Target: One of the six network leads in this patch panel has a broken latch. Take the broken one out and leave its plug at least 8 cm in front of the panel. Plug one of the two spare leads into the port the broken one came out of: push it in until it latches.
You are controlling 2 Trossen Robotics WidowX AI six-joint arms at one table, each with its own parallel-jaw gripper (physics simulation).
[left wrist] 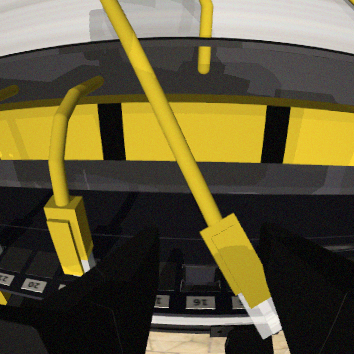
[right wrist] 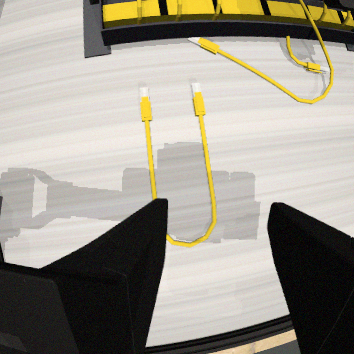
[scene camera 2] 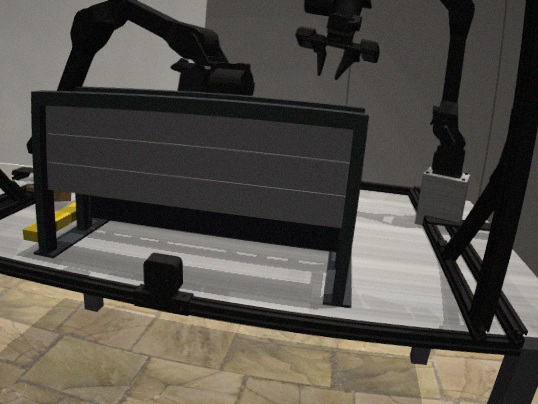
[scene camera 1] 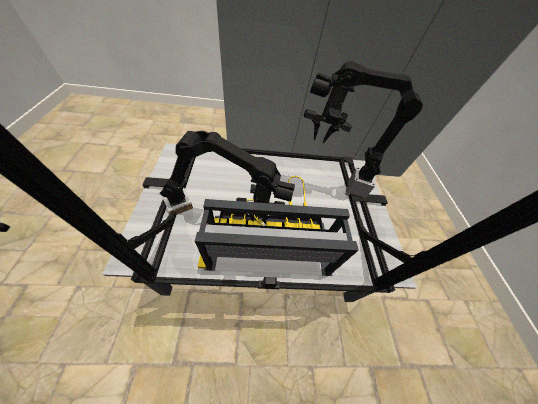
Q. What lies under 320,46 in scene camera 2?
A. My right gripper.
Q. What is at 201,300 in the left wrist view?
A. A patch panel.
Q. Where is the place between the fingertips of my right gripper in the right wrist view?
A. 219,212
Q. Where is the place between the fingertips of my right gripper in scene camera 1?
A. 318,141
